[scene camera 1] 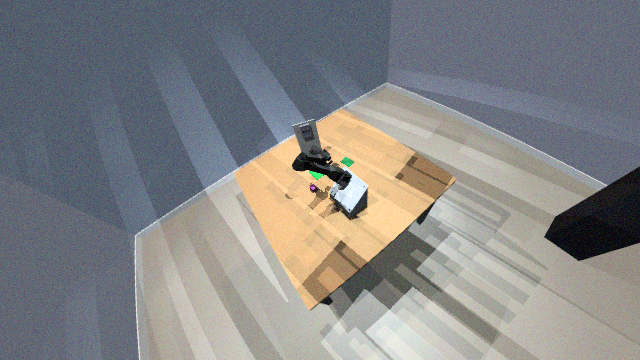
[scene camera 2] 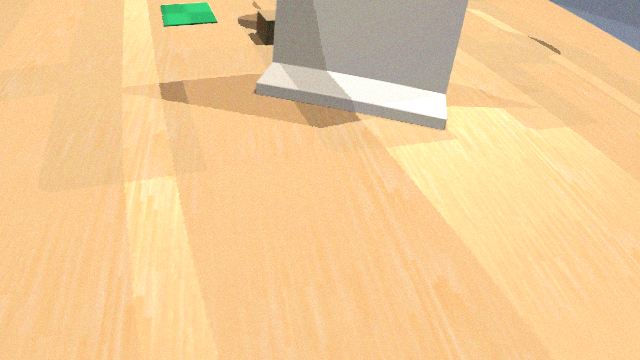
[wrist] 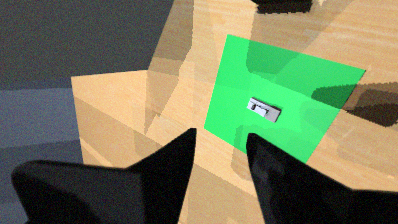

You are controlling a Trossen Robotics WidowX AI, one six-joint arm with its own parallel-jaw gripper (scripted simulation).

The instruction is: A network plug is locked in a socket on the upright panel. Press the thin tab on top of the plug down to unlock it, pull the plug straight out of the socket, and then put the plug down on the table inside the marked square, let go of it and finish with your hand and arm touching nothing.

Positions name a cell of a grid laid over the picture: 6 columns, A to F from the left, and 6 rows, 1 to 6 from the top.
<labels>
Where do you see a green marked square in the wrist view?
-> At E3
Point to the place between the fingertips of my gripper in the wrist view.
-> D4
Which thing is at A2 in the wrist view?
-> A grey upright panel.
</labels>
